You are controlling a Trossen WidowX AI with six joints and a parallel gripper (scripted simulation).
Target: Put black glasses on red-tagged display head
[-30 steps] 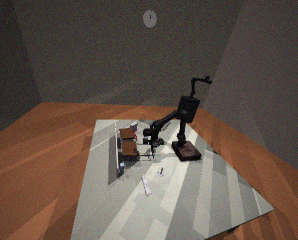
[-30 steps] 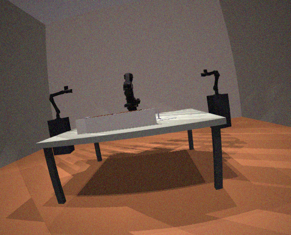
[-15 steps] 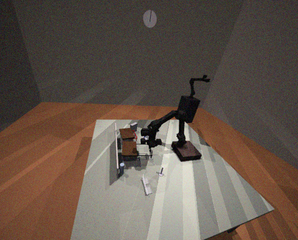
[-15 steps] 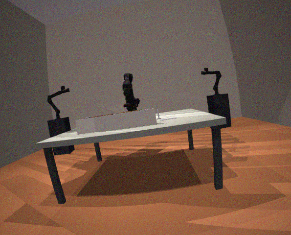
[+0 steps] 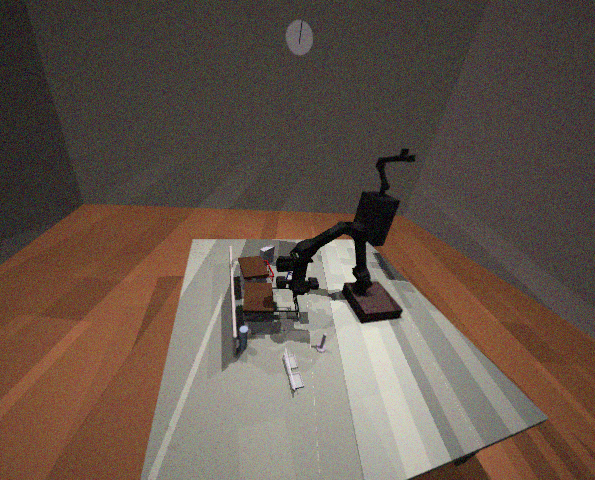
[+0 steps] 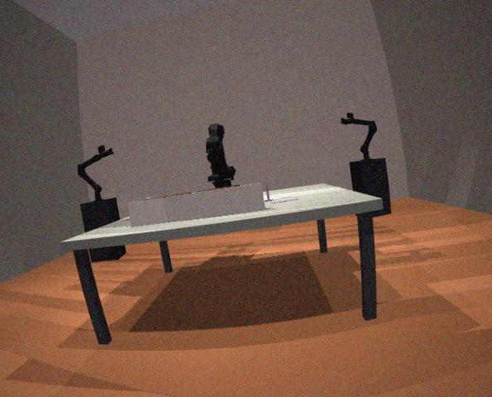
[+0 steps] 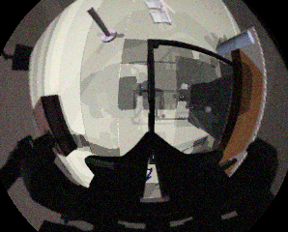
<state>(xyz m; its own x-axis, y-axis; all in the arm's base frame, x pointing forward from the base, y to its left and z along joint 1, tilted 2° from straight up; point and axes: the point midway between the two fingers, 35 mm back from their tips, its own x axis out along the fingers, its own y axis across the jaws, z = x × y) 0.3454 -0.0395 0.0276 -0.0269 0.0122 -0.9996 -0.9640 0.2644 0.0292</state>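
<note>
The glasses is 50 mm ahead of my gripper tip, 20 mm to the left of it and 10 mm above it. Round my gripper tip: head: 150 mm ahead, 10 mm below; white panel: 260 mm ahead, 130 mm to the right, 10 mm below; stand: 230 mm to the left, 40 mm below, 30 mm behind.
</note>
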